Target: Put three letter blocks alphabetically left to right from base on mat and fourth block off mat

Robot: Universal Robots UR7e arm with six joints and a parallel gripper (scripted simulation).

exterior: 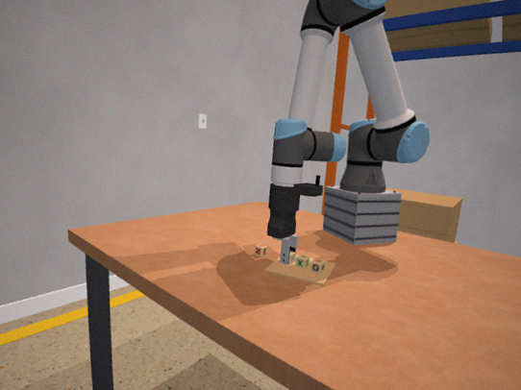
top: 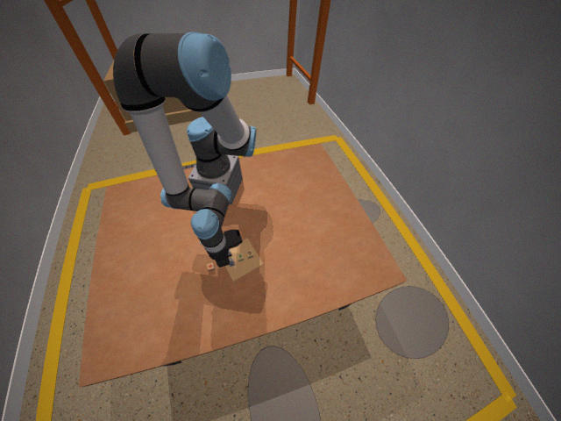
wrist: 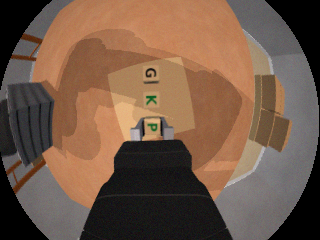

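The tan mat is 40 mm to the left of my hand and 20 mm below it.
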